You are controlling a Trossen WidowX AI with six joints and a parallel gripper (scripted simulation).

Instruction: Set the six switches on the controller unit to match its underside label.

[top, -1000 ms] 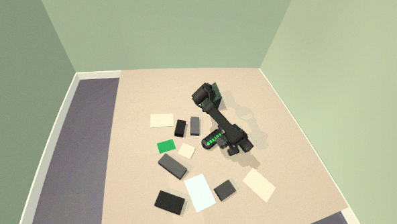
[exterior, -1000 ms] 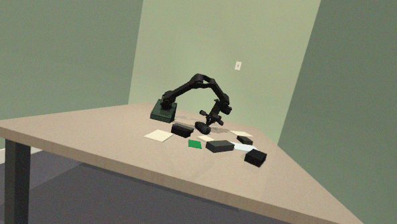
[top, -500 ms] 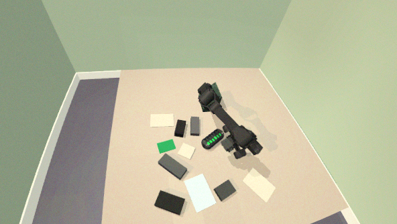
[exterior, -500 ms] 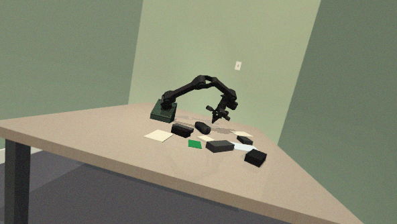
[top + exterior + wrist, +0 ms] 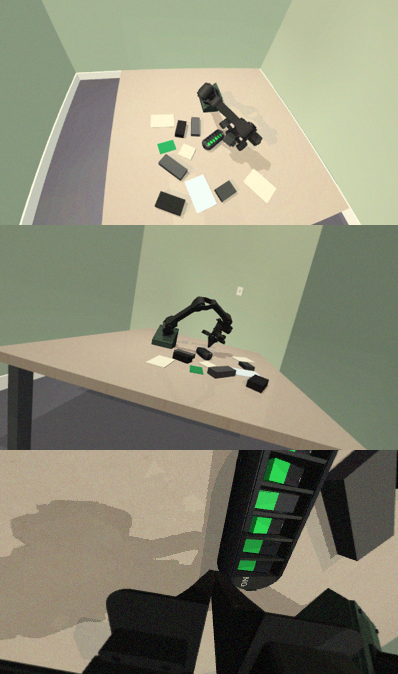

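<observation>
The grey module lies 130 mm behind my gripper tip, 160 mm to the right of it and 40 mm below it. Round my gripper tip: cream tile 30 mm ahead, 240 mm to the right, 50 mm below; cream card 280 mm ahead, 120 mm to the left, 60 mm below; black block 120 mm behind, 250 mm to the right, 40 mm below.
</observation>
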